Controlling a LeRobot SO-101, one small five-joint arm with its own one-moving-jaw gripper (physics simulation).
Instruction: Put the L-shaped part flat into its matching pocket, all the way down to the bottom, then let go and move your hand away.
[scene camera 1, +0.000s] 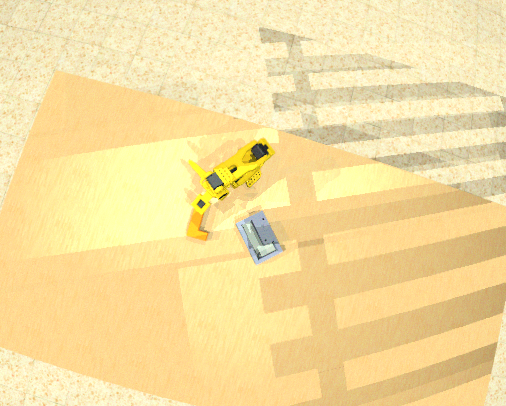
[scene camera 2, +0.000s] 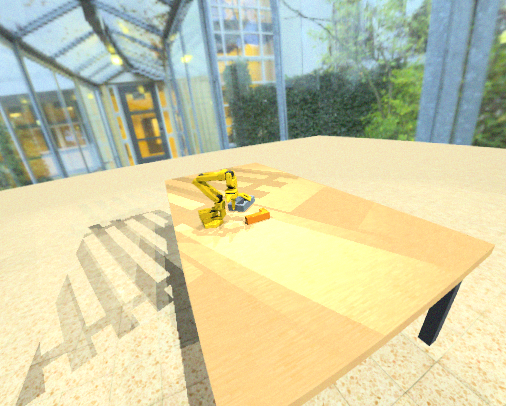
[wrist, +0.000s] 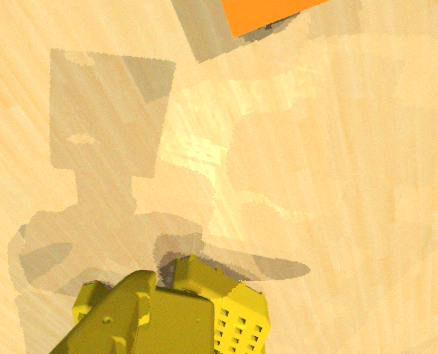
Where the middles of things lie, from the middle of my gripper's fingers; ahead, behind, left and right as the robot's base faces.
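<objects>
There's a grey pocket block (scene camera 1: 255, 230) that sits 200 mm to the left of my hand, 120 mm ahead of it and 120 mm below it. My gripper is 130 mm above the orange L-shaped part (wrist: 239, 24), 110 mm short of it and 20 mm to the right of it. Going by their middles, that orange L-shaped part is the nearest to my gripper of the things named here.
</objects>
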